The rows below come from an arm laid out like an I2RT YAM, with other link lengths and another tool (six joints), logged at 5 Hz.
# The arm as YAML. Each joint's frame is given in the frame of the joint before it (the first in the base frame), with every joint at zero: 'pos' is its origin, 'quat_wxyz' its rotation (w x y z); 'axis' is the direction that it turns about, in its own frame. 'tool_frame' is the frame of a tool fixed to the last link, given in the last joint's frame.
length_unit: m
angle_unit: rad
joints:
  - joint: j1
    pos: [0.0, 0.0, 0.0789]
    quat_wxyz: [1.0, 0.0, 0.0, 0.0]
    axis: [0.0, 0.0, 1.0]
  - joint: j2
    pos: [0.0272, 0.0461, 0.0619]
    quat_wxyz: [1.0, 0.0, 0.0, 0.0]
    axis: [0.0, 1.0, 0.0]
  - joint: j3
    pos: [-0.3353, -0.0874, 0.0]
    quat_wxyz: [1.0, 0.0, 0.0, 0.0]
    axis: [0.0, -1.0, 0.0]
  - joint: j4
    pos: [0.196, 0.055, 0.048]
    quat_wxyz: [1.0, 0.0, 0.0, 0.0]
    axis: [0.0, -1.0, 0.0]
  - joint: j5
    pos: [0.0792, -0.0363, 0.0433]
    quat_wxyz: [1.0, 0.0, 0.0, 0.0]
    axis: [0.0, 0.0, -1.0]
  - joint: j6
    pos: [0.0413, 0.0, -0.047]
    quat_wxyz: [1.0, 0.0, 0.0, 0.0]
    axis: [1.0, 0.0, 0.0]
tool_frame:
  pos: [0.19, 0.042, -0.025]
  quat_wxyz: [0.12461, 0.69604, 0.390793, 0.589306]
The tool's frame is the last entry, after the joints.
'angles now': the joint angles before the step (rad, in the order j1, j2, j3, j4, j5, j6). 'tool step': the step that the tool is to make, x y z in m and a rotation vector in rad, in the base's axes. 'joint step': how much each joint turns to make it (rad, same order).
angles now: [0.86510, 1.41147, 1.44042, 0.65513, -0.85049, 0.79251]
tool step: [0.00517, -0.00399, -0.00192, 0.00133, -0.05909, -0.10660]
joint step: [-0.00126, -0.05355, 0.00387, -0.12453, 0.05725, -0.14527]
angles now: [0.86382, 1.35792, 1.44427, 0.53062, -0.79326, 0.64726]
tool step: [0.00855, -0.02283, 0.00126, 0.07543, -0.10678, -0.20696]
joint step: [-0.00008, -0.12145, -0.10197, -0.02020, 0.15064, -0.19353]
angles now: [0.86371, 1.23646, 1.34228, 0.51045, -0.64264, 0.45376]
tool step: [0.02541, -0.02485, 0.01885, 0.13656, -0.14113, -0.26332]
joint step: [0.00108, -0.07138, -0.08767, 0.10540, 0.19775, -0.20630]
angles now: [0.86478, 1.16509, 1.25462, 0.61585, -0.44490, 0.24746]
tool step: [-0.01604, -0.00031, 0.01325, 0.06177, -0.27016, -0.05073]
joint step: [0.00067, 0.04063, 0.00043, 0.18177, -0.07937, -0.17387]
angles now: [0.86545, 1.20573, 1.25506, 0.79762, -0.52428, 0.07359]
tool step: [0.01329, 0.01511, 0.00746, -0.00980, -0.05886, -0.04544]
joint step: [-0.00080, 0.05670, 0.08441, -0.03633, -0.00848, -0.07801]
